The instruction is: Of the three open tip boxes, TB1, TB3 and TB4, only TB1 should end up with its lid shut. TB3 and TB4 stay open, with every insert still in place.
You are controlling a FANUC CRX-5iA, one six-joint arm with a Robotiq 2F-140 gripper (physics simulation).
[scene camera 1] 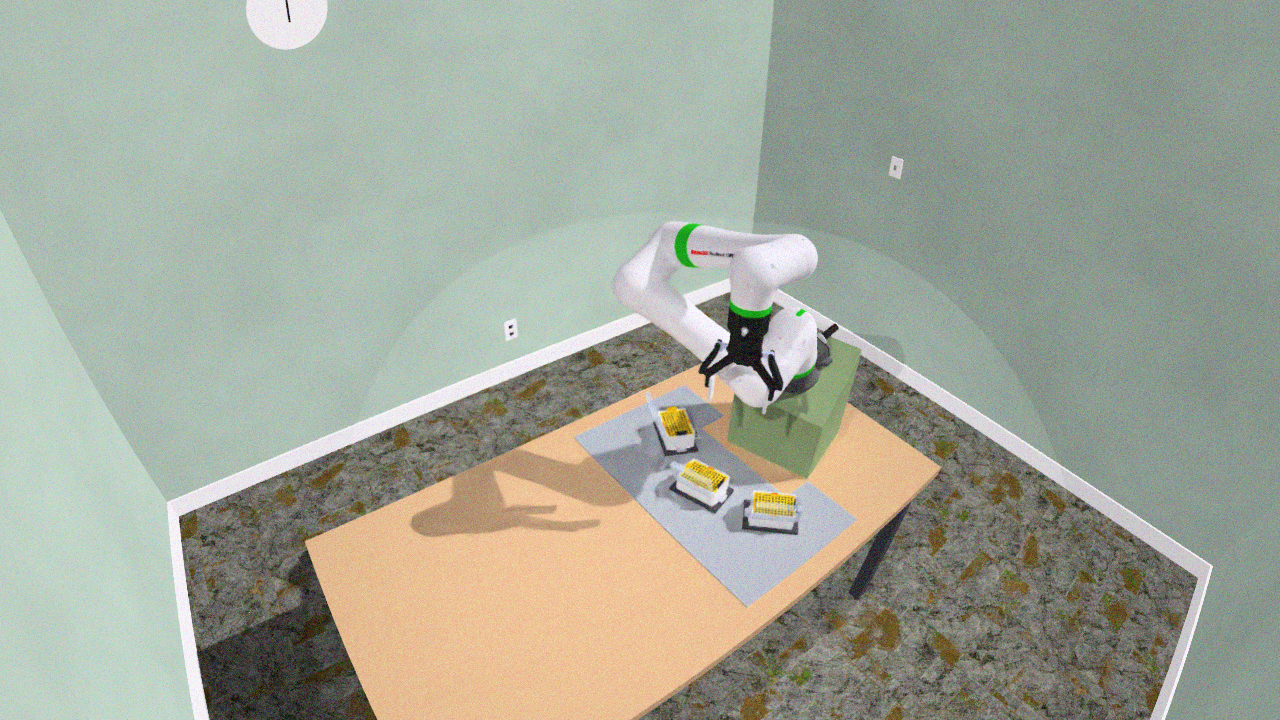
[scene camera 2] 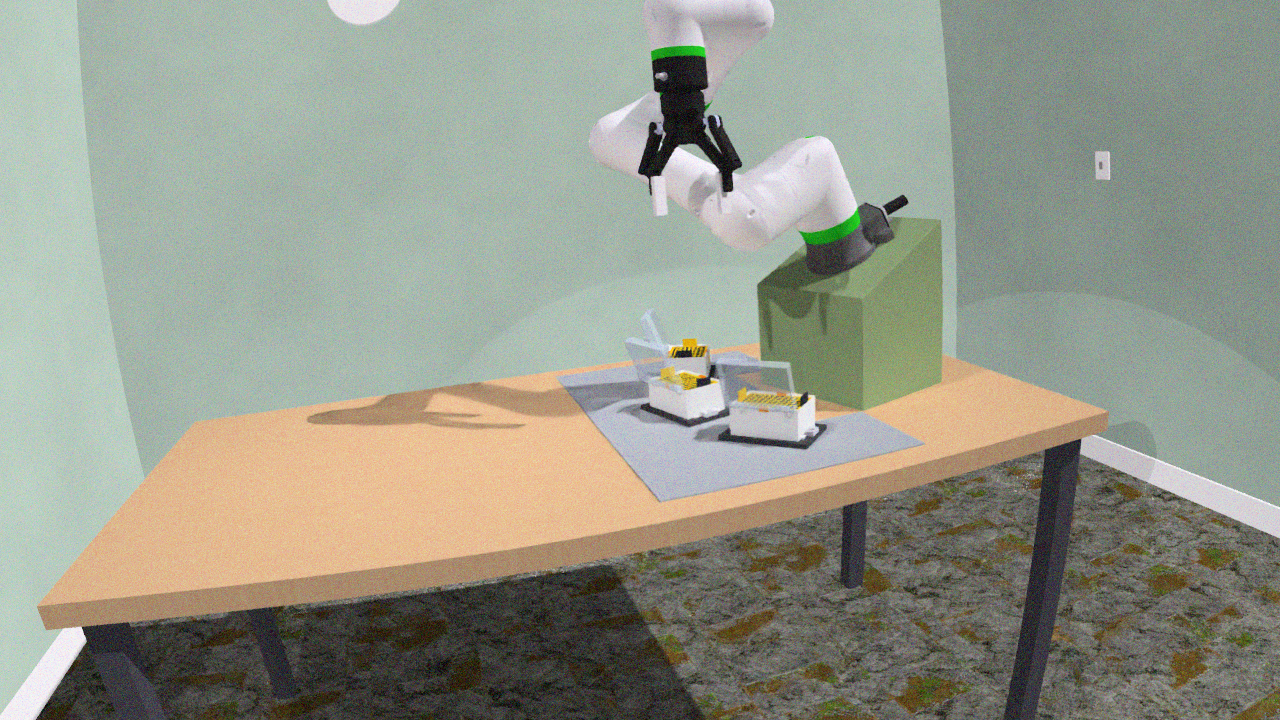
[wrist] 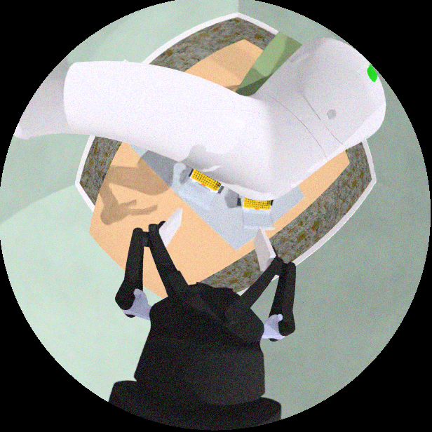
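Seen in the pictures: gripper, fingertip midpoint: (scene camera 1: 737, 404) (scene camera 2: 692, 214); arm's base, link origin: (scene camera 2: 842, 254).
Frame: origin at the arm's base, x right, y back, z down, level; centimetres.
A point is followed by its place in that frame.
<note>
Three white boxes with yellow inserts stand with clear lids raised: back box (scene camera 1: 677, 438) {x 11.6, y -32.2, z 21.1 cm} (scene camera 2: 687, 364) {x 11.1, y -30.6, z 21.6 cm}, middle box (scene camera 1: 701, 485) {x -12.3, y -40.7, z 14.7 cm} (scene camera 2: 685, 399) {x -12.7, y -36.4, z 21.8 cm} (wrist: 205, 180), front box (scene camera 1: 772, 513) {x -29.8, y -30.1, z 15.3 cm} (scene camera 2: 771, 422) {x -28.8, y -25.9, z 22.6 cm} (wrist: 257, 203). Their labels are not legible, so I cannot tell which is TB1, TB3 or TB4. The back lid (scene camera 1: 652, 411) {x 16.9, y -38.1, z 12.0 cm} (scene camera 2: 651, 329) {x 20.9, y -35.9, z 15.5 cm}, middle lid (scene camera 2: 644, 360) {x -7.9, y -42.4, z 15.1 cm} and front lid (scene camera 2: 760, 377) {x -31.8, y -28.4, z 14.0 cm} stand up. My gripper (scene camera 1: 738, 396) {x -12.6, y -33.1, z -10.4 cm} (scene camera 2: 691, 198) {x -12.6, y -33.1, z -10.4 cm} (wrist: 219, 225) is open and empty, high above the boxes. The arm hides the back box in the wrist view.
The boxes stand on black bases on a grey mat (scene camera 1: 751, 573) {x -37.0, y -40.3, z 26.2 cm} (scene camera 2: 680, 474) {x -36.2, y -42.7, z 26.2 cm} (wrist: 236, 240) on the wooden table (scene camera 1: 537, 582) {x -12.4, y -89.0, z 26.5 cm} (scene camera 2: 358, 510) {x -36.0, y -91.6, z 26.5 cm}. The green pedestal (scene camera 1: 774, 438) {x -6.4, y -10.0, z 17.0 cm} (scene camera 2: 814, 349) {x -7.2, y -9.6, z 16.8 cm} (wrist: 270, 62) stands beside the mat. The white arm (scene camera 1: 657, 291) {x 17.4, y -38.0, z -27.4 cm} (wrist: 170, 110) crosses the wrist view.
</note>
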